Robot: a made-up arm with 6 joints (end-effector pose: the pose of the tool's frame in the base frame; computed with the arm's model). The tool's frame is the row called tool. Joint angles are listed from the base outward.
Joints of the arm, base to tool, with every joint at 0 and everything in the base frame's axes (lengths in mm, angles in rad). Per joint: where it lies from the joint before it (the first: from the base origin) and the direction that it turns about. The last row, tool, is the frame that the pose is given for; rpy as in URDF.
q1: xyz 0.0 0.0 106.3 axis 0 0 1
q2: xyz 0.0 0.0 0.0 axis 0.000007 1 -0.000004
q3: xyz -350.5 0.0 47.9 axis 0.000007 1 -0.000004
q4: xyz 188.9 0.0 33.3 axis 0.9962 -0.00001 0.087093
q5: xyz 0.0 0.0 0.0 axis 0.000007 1 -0.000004
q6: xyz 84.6 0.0 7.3 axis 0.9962 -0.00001 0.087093
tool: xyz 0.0 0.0 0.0 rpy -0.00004 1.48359 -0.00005
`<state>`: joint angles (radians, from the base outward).
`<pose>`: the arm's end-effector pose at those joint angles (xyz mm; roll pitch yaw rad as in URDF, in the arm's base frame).
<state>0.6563 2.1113 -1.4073 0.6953 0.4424 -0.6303</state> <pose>329.1 282.9 218.1 2.8534 0.6007 -2.5036</pose>
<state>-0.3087 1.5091 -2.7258 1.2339 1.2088 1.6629</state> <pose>112.1 43.0 669.8 1.2913 -0.3402 2.5108</pose>
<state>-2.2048 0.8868 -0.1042 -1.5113 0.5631 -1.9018</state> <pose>-52.2 5.6 250.6 2.3835 -0.6767 -1.9213</pose>
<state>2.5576 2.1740 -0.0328 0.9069 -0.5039 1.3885</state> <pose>-109.1 110.7 113.2 3.0244 0.4027 -2.8073</pose>
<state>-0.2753 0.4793 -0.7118 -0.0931 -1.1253 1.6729</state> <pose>-96.1 34.6 470.3 0.1328 0.0753 1.3678</pose>
